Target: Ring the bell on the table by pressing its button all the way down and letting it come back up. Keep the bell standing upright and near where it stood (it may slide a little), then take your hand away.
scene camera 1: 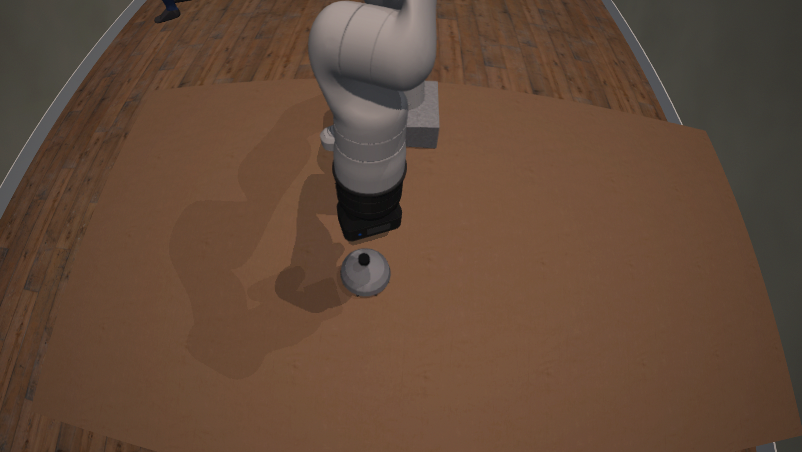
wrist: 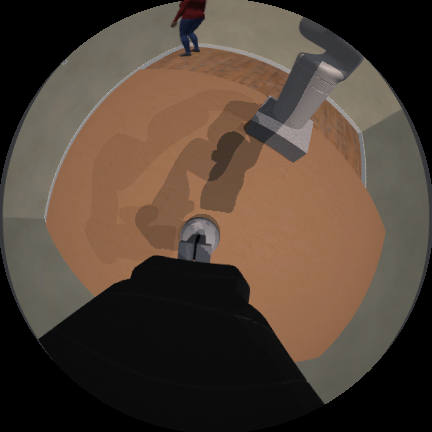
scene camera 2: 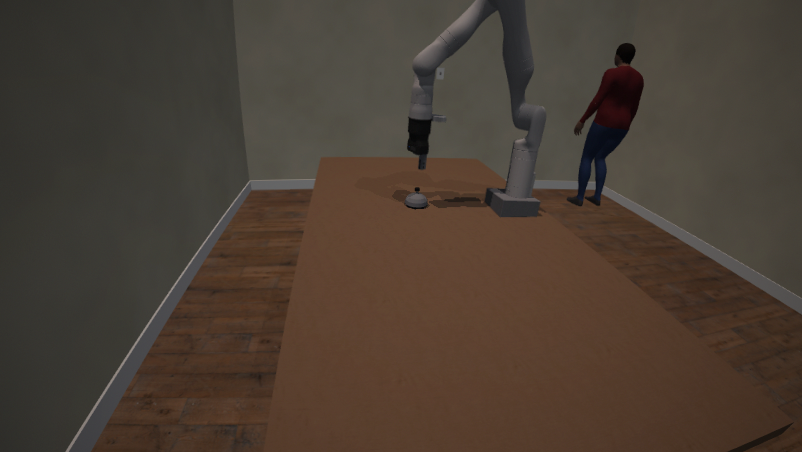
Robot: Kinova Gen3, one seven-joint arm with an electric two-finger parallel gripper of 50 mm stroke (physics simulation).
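Pixels of known places: gripper, fingertip midpoint: [scene camera 1: 363, 229] [wrist: 197, 242] [scene camera 2: 421, 169]; arm's base, link origin: [wrist: 288, 116] [scene camera 2: 516, 194].
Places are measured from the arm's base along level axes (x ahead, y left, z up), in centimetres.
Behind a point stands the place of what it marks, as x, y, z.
The bell [scene camera 1: 367, 280] {40.5, -0.8, -2.1} [scene camera 2: 416, 201] {38.4, 2.0, -3.0} [wrist: 211, 230] {35.3, -0.4, -2.3} is a grey dome standing upright on the brown table [scene camera 1: 561, 291] {37.3, 34.1, -5.9} [scene camera 2: 449, 314] {38.2, 57.9, -5.9} [wrist: 300, 225] {22.2, 18.4, -5.8}. Its black button [scene camera 1: 363, 258] {38.0, -1.7, 0.7} [scene camera 2: 417, 189] {38.0, -0.8, 0.5} stands up at the top of the dome. In the wrist view the fingers hide the button. My gripper [scene camera 2: 421, 166] {36.9, -1.5, 7.9} [wrist: 197, 242] {36.9, -1.5, 7.9} is shut with nothing between its fingers and points down. In the scene camera 2 view its tips hang above the button, apart from it and slightly to the right. In the scene camera 1 view the wrist hides the fingers.
The grey base block [scene camera 1: 424, 136] {8.9, 5.5, -2.3} [scene camera 2: 517, 207] {2.6, 7.7, -2.1} [wrist: 280, 137] {9.2, 1.1, -0.4} of the arm stands at the table's edge. A person in a red top [scene camera 2: 620, 95] [wrist: 192, 10] stands on the floor beyond that side. The arm's shadows lie across the table beside the bell.
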